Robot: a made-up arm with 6 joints. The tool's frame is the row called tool. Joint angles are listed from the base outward.
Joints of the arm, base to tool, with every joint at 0 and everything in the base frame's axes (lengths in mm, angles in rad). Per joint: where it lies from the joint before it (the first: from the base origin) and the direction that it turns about. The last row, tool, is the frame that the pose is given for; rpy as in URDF.
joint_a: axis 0 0 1 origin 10 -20 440
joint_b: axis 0 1 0 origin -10 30 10
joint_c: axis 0 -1 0 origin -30 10 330
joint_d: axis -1 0 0 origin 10 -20 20
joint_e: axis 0 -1 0 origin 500 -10 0
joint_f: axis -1 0 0 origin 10 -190 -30
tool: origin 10 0 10 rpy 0.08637 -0.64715 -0.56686
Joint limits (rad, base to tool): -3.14..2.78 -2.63..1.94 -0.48..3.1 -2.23..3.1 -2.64..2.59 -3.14..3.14
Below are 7 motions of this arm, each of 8 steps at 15 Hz.
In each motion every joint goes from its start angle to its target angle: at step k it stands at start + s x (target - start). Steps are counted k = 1, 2, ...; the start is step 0. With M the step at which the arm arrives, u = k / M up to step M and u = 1 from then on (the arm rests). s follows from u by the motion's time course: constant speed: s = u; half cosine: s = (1 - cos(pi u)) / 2; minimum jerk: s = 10 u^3 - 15 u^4 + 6 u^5.
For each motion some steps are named. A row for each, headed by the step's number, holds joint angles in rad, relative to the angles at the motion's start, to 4 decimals.
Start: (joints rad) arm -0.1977 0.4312 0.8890 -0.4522 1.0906 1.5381
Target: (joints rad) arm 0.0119 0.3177 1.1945 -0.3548 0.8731 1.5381
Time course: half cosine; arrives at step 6
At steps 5, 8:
5: 0.1956 -0.1059 0.2850 0.0909 -0.2029 0.0000
8: 0.2096 -0.1135 0.3055 0.0974 -0.2175 0.0000

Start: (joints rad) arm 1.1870 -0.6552 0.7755 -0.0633 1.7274 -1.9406
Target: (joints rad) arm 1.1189 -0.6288 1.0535 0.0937 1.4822 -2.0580
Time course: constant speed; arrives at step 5
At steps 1, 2, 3, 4, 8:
1: -0.0136 0.0053 0.0556 0.0314 -0.0490 -0.0235
2: -0.0272 0.0106 0.1112 0.0628 -0.0981 -0.0470
3: -0.0409 0.0158 0.1668 0.0942 -0.1471 -0.0704
4: -0.0545 0.0211 0.2224 0.1256 -0.1962 -0.0939
8: -0.0681 0.0264 0.2780 0.1570 -0.2452 -0.1174

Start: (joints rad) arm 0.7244 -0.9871 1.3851 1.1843 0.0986 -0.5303
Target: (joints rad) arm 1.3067 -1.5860 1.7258 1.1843 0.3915 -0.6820
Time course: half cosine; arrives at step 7
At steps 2, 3, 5, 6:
2: 0.1096 -0.1127 0.0641 0.0000 0.0551 -0.0286
3: 0.2264 -0.2328 0.1324 0.0000 0.1139 -0.0590
5: 0.4727 -0.4862 0.2766 0.0000 0.2378 -0.1231
6: 0.5535 -0.5692 0.3238 0.0000 0.2784 -0.1442

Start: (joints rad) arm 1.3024 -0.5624 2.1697 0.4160 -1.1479 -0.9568
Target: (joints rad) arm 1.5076 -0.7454 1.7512 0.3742 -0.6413 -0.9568
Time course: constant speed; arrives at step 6
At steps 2, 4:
2: 0.0684 -0.0610 -0.1395 -0.0139 0.1689 0.0000
4: 0.1368 -0.1220 -0.2790 -0.0279 0.3377 0.0000

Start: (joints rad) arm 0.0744 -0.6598 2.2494 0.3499 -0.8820 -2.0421
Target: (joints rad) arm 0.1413 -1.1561 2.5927 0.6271 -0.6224 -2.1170
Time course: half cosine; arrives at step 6
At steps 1, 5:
1: 0.0045 -0.0332 0.0230 0.0186 0.0174 -0.0050
5: 0.0624 -0.4631 0.3203 0.2586 0.2422 -0.0699

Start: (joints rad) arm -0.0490 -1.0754 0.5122 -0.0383 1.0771 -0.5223
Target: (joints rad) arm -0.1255 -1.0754 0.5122 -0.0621 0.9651 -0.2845
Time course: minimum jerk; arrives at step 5
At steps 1, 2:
1: -0.0044 0.0000 0.0000 -0.0014 -0.0065 0.0138
2: -0.0243 0.0000 0.0000 -0.0076 -0.0356 0.0755

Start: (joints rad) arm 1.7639 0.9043 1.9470 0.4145 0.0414 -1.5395
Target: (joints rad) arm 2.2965 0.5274 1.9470 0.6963 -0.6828 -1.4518
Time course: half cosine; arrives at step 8
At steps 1, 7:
1: 0.0203 -0.0143 0.0000 0.0107 -0.0276 0.0033
7: 0.5123 -0.3626 0.0000 0.2711 -0.6966 0.0844

